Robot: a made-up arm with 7 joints. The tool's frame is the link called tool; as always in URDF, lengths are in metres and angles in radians. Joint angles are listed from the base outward. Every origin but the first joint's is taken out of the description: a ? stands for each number. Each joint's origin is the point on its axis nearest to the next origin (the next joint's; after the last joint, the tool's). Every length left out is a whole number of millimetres.
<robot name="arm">
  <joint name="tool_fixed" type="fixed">
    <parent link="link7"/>
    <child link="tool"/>
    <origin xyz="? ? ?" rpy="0 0 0"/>
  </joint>
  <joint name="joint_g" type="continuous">
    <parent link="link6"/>
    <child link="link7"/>
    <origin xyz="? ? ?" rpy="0 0 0"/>
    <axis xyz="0 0 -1"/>
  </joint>
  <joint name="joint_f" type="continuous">
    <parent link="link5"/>
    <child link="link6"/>
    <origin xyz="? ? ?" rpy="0 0 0"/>
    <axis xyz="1 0 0"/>
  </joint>
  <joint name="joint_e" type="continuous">
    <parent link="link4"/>
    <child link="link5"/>
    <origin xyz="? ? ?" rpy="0 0 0"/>
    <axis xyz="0 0 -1"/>
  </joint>
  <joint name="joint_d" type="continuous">
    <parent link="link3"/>
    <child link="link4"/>
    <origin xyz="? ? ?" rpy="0 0 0"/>
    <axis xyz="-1 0 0"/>
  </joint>
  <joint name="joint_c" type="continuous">
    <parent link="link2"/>
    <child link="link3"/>
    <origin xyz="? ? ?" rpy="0 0 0"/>
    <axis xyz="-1 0 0"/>
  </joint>
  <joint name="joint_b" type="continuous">
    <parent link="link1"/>
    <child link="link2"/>
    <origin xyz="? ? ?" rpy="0 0 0"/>
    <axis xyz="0 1 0"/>
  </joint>
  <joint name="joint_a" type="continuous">
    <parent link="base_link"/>
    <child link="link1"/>
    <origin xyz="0.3 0 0.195" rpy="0 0 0"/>
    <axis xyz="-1 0 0"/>
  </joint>
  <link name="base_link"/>
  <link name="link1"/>
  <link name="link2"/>
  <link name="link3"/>
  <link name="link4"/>
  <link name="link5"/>
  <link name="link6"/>
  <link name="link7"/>
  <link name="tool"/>
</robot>
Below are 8 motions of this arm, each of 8 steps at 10 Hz.
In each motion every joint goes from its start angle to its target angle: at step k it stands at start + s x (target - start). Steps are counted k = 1, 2, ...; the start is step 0. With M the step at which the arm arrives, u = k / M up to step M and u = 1 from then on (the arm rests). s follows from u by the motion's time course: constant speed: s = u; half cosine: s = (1 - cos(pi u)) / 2; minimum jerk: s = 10 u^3 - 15 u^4 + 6 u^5.
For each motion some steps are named. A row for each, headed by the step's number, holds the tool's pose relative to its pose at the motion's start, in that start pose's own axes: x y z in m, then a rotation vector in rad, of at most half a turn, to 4 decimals.
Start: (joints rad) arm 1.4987 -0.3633 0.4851 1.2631 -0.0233 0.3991 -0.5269
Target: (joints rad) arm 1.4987 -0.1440 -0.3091 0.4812 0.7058 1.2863 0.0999
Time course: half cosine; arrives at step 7
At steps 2, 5, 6, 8:
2: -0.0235 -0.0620 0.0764 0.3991 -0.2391 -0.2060
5: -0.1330 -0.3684 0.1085 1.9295 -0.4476 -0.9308
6: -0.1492 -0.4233 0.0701 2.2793 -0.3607 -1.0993
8: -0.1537 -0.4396 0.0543 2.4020 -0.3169 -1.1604

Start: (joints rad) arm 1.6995 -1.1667 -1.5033 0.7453 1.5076 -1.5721 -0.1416
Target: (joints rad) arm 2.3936 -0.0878 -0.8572 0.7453 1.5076 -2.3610 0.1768
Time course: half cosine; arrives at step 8
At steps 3, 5, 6, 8:
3: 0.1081 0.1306 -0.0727 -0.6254 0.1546 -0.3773
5: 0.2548 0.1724 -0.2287 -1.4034 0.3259 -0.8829
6: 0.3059 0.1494 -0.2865 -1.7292 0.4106 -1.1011
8: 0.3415 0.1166 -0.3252 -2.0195 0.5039 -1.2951

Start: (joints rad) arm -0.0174 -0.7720 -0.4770 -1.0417 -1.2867 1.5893 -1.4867
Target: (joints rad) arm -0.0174 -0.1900 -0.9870 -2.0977 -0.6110 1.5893 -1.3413
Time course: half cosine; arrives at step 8
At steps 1, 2, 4, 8:
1: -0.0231 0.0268 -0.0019 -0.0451 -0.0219 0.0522
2: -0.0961 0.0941 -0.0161 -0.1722 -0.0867 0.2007
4: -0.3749 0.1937 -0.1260 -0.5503 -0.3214 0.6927
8: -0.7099 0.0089 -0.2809 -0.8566 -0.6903 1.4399

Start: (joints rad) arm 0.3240 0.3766 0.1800 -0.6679 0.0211 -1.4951 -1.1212
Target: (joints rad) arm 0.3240 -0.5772 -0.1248 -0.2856 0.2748 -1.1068 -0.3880
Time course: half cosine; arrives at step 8
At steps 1, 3, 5, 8:
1: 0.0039 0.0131 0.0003 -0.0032 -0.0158 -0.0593
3: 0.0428 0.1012 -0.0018 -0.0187 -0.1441 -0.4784
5: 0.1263 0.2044 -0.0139 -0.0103 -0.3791 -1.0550
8: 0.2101 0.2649 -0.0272 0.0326 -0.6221 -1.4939

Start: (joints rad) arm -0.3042 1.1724 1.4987 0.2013 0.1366 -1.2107 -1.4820
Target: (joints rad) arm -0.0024 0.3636 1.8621 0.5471 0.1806 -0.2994 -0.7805
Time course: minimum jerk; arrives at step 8
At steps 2, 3, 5, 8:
2: -0.0117 0.0269 0.0301 0.0870 0.0083 -0.0783
3: -0.0279 0.0635 0.0853 0.2246 0.0422 -0.2150
5: -0.0446 0.1126 0.2448 0.5241 0.2405 -0.6016
8: -0.0333 0.1131 0.3404 0.6481 0.4284 -0.8485

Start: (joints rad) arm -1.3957 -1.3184 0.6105 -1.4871 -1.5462 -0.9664 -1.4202
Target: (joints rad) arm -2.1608 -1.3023 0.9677 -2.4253 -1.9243 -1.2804 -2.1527
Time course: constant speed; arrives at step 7
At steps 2, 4, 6, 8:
2: 0.0438 0.0008 -0.0364 -0.1111 0.2614 0.0156
4: 0.0691 -0.0159 -0.0809 -0.1553 0.5817 0.0441
6: 0.0669 -0.0439 -0.1254 -0.1170 0.9401 0.0760
8: 0.0543 -0.0595 -0.1441 -0.0640 1.1265 0.0892

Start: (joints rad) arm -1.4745 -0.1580 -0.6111 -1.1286 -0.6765 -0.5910 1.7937
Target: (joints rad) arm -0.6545 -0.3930 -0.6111 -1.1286 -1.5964 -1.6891 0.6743
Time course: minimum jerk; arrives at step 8
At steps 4, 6, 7, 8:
4: 0.1548 -0.0723 -0.2163 0.1405 -0.7337 1.1994
6: 0.3259 0.0027 -0.3280 0.2477 -1.2639 2.0499
7: 0.3520 0.0312 -0.3492 0.2889 -1.3781 2.2104
8: 0.3562 0.0366 -0.3531 0.2976 -1.3990 2.2384

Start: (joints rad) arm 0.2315 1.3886 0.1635 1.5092 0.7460 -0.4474 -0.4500
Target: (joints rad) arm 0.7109 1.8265 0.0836 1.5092 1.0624 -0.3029 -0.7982
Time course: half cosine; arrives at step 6
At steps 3, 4, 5, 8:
3: 0.0507 0.0019 0.0511 -0.0029 0.1421 0.3126
4: 0.0809 0.0101 0.0718 0.0109 0.2255 0.4645
5: 0.1046 0.0191 0.0842 0.0277 0.2913 0.5728
8: 0.1135 0.0230 0.0881 0.0353 0.3164 0.6117

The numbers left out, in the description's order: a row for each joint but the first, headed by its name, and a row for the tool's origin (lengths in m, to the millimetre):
tool: -0.028 0.011 0
joint_g: 0 0.212 0.128
joint_f: -0.263 -0.109 0
joint_e: 0 0.054 0.135
joint_d: 0 -0.113 -0.124
joint_c: 0.027 0 0.377
joint_b: 0 0.144 -0.045

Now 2 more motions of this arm.
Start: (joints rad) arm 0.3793 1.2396 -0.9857 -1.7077 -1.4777 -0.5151 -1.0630
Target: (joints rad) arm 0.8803 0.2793 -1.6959 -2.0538 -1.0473 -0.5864 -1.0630
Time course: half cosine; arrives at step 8
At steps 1, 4, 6, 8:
1: -0.0043 0.0098 -0.0075 -0.0172 -0.0397 -0.0021
4: -0.0590 0.1096 -0.0658 -0.0282 -0.5452 -0.0678
6: -0.1219 0.1661 -0.0485 0.2034 -0.8813 -0.1664
8: -0.1584 0.1803 -0.0241 0.3511 -0.9861 -0.2207

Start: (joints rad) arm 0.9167 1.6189 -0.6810 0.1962 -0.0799 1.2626 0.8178
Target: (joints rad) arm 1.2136 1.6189 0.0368 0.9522 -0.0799 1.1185 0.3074
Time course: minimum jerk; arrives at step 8
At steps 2, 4, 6, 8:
2: -0.0266 0.0239 -0.0521 -0.0979 -0.1373 0.0441
4: -0.0433 0.0784 -0.2778 -0.5349 -0.6086 0.1517
6: 0.0692 0.0709 -0.4705 -1.0620 -0.9605 0.1273
8: 0.1138 0.0590 -0.5049 -1.2111 -1.0262 0.0937

